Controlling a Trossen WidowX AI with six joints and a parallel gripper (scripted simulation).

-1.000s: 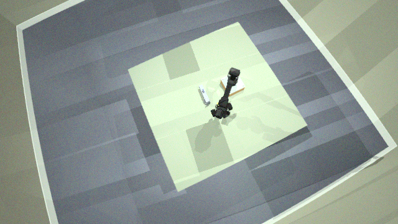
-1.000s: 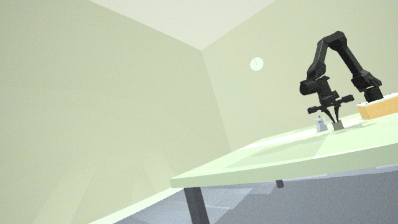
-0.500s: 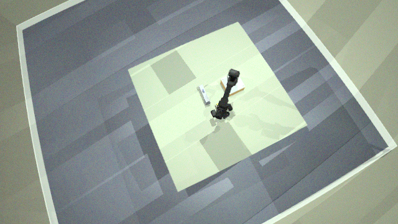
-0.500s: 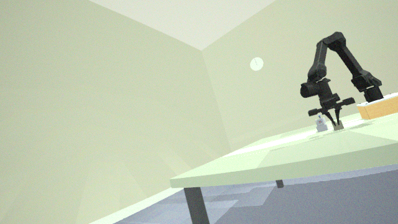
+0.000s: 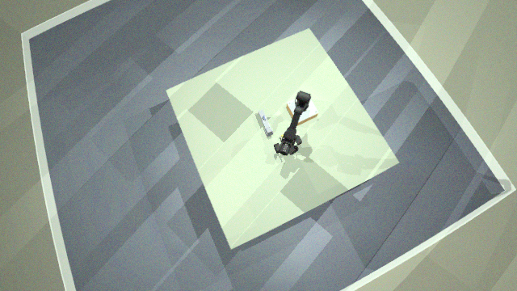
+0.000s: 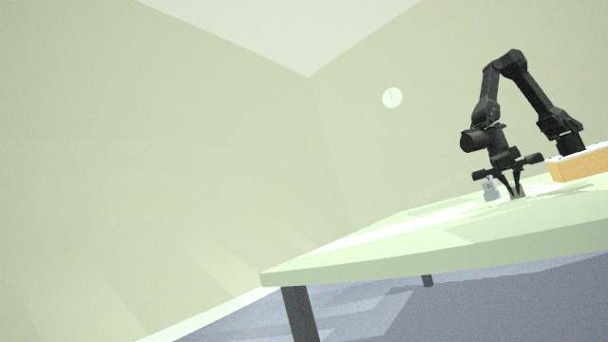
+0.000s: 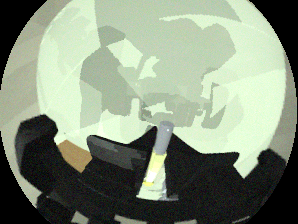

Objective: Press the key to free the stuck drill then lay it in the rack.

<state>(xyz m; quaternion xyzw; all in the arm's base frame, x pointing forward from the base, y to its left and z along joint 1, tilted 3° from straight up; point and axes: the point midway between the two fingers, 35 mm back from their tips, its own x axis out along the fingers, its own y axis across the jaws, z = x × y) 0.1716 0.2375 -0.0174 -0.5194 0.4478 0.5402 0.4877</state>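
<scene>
Right now the drill is 4 cm to the right of my gripper tip and 3 cm above it. Also, from my gripper tip: blue key (10 cm ahead, 24 cm to the right, 4 cm above); then grey rack (5 cm to the right, 1 cm above); then drill fixture (10 cm ahead, 21 cm to the right, 3 cm above).
</scene>
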